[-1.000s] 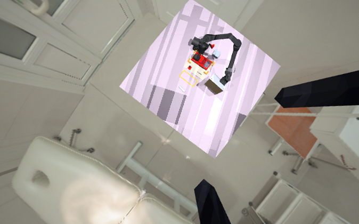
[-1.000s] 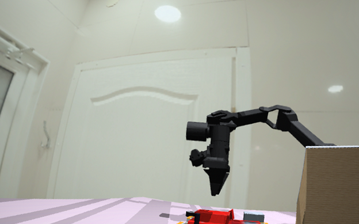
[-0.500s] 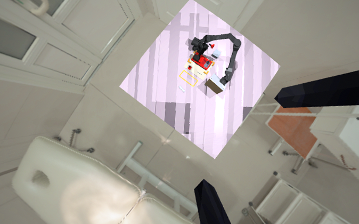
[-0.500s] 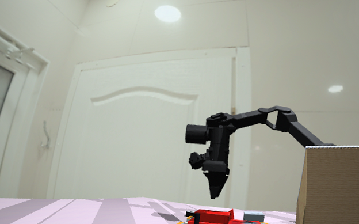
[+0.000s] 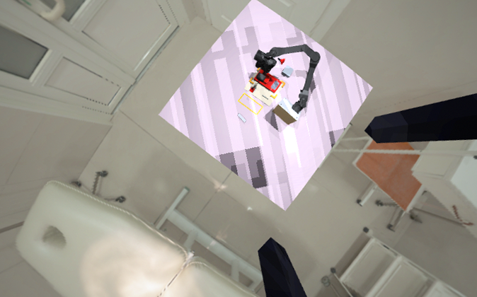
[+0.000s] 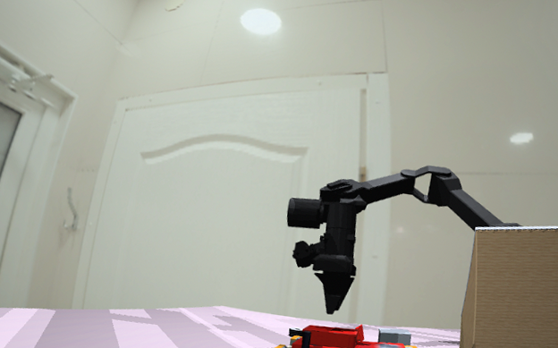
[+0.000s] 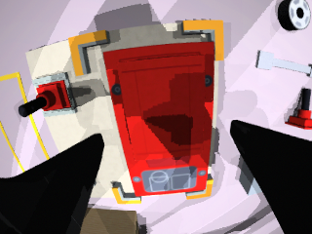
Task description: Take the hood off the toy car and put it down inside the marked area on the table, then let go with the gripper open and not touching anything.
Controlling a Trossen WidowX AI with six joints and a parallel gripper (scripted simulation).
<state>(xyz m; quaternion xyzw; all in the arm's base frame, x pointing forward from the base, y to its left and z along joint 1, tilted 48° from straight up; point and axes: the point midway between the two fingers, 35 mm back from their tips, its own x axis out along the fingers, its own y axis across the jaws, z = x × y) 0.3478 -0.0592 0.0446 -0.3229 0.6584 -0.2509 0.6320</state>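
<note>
Right now my gripper tip is 40 mm above the hood. From my gripper tip the other things lie so: loose wheel 120 mm ahead, 160 mm to the right, 70 mm below.
</note>
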